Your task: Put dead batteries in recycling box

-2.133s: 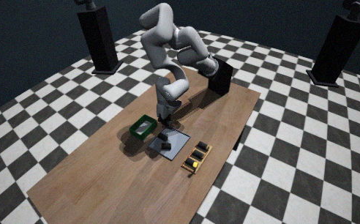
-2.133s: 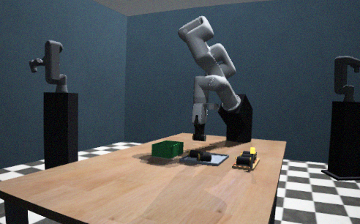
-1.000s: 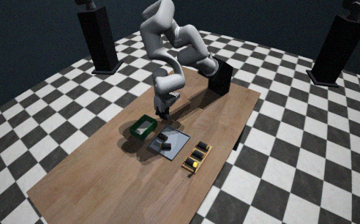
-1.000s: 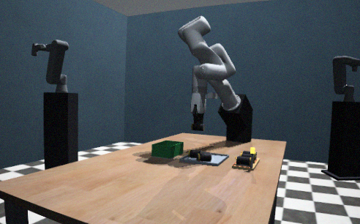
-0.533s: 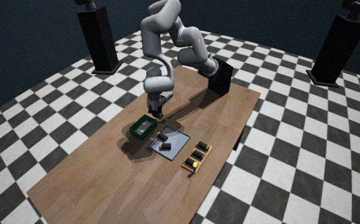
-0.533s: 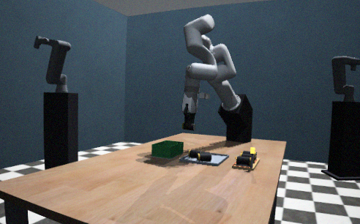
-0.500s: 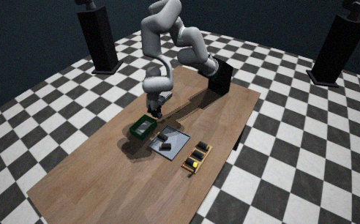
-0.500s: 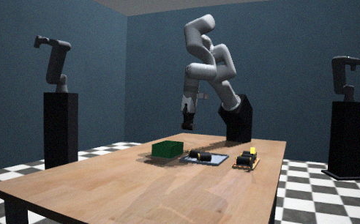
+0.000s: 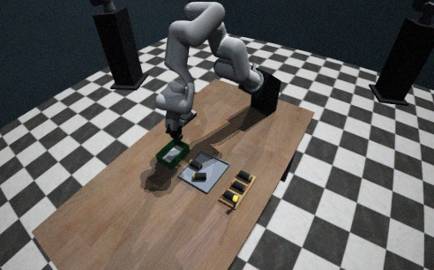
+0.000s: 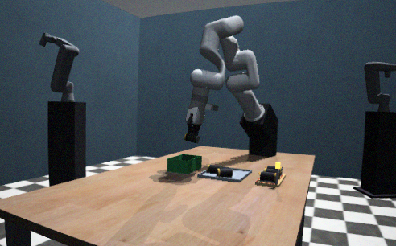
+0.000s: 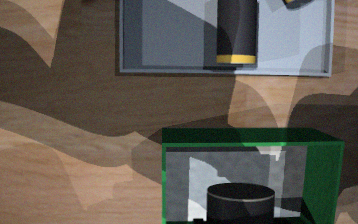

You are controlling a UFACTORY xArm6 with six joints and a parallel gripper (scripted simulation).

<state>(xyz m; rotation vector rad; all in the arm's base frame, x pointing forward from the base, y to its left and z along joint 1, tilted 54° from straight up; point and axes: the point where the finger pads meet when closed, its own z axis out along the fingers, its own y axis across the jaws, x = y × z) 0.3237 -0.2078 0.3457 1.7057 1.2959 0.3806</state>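
My hand is 30 mm short of the green recycling box, 30 mm to the left of it and 140 mm above it. From my hand the other things lie so: grey tray: 90 mm ahead, 150 mm to the left, 160 mm below.
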